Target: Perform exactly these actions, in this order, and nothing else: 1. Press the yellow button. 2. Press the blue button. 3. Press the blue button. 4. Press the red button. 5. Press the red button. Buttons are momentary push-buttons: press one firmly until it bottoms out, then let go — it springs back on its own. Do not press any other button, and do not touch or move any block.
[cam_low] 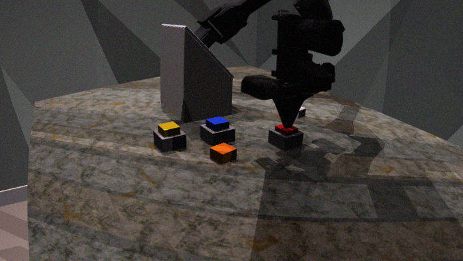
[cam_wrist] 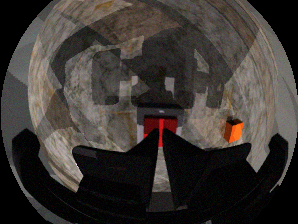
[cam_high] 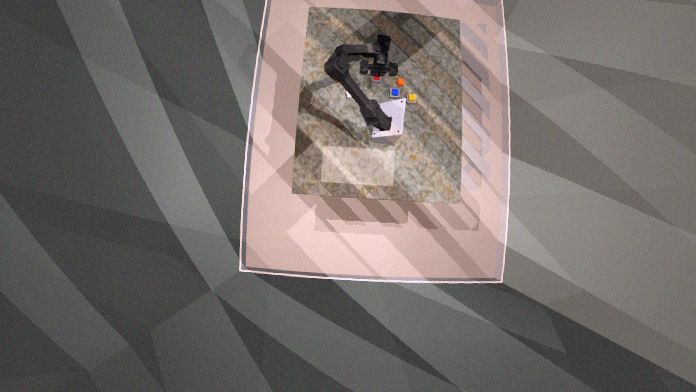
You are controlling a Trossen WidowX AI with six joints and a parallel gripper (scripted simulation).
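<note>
Right now my gripper tip is 1 cm above the red button. From my gripper tip the other things lie so: blue button: 7 cm behind, 11 cm to the right; then orange block: 13 cm to the right, 2 cm below; then small white block: 12 cm behind, 13 cm to the left, 2 cm below.
</note>
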